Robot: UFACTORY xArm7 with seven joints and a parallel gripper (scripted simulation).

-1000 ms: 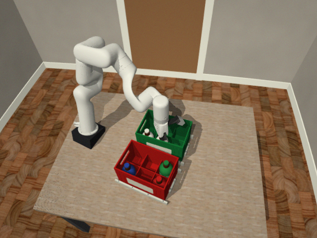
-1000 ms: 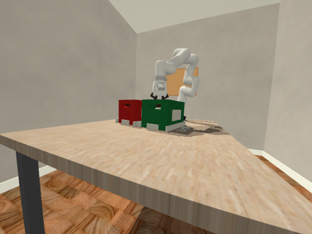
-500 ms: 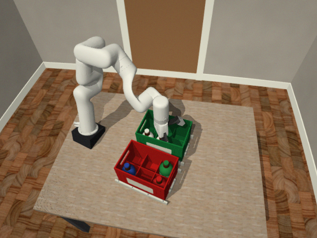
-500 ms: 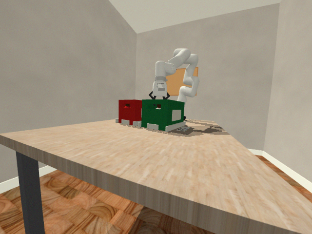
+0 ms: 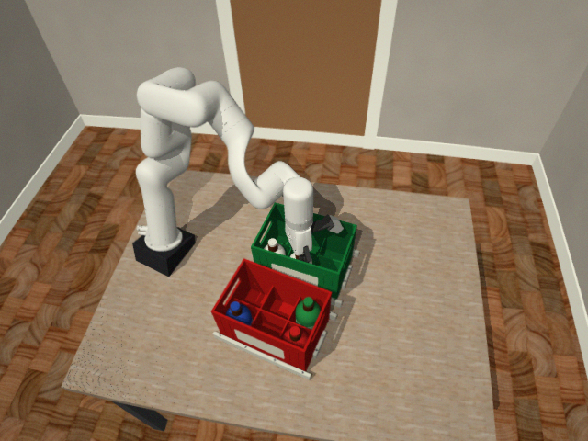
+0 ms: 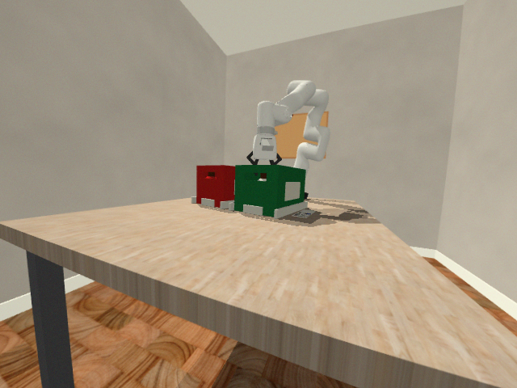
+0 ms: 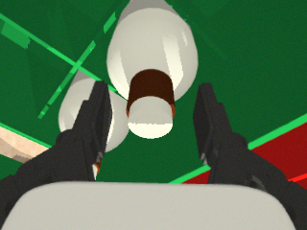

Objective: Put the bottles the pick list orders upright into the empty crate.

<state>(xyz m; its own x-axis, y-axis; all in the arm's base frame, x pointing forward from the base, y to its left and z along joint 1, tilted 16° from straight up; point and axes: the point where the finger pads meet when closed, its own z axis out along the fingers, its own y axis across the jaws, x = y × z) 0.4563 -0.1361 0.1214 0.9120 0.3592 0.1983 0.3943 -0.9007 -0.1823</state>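
Now: the blue-labelled bottle 19 cm to the right of my hand, 17 cm behind it and 7 cm below it. Round my hand: white-labelled bottle 7 cm below; then green crate 7 cm below, 4 cm to the left, 1 cm ahead; then green-labelled bottle 17 cm to the right, 7 cm below, 3 cm ahead.
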